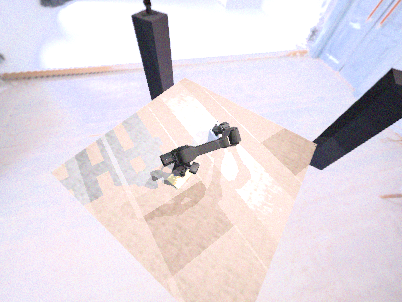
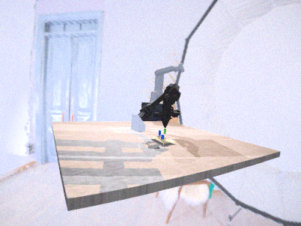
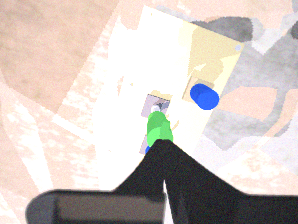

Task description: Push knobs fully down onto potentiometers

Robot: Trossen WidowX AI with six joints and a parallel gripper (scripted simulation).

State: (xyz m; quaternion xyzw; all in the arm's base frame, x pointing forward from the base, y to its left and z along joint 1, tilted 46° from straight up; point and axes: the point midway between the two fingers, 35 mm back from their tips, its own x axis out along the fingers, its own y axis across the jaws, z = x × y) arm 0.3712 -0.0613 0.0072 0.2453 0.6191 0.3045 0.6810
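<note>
The green knob is 2 cm below my gripper tip. Also, from my gripper tip: blue knob (4 cm behind, 4 cm below).
</note>
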